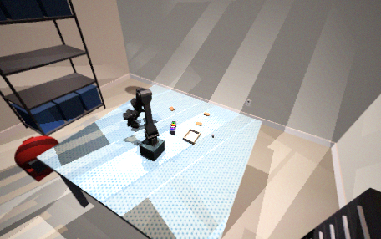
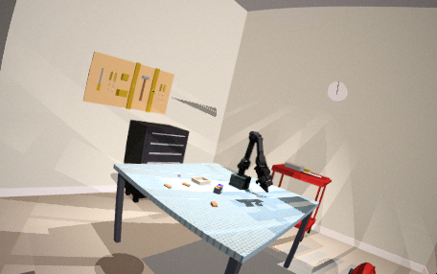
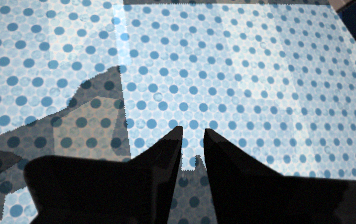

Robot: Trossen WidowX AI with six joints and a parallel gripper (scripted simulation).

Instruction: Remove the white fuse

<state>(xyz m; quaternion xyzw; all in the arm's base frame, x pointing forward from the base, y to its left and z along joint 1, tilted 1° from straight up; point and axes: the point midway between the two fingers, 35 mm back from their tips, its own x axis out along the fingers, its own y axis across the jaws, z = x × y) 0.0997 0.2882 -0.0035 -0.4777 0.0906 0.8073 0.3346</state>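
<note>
The white fuse is 320 mm to the right of my gripper tip, 190 mm ahead of it and 40 mm below it. Also, from my gripper tip: purple fuse: 320 mm to the right, 180 mm ahead, 40 mm below; then red fuse: 310 mm to the right, 210 mm ahead, 40 mm below; then blue fuse: 330 mm to the right, 160 mm ahead, 40 mm below.
</note>
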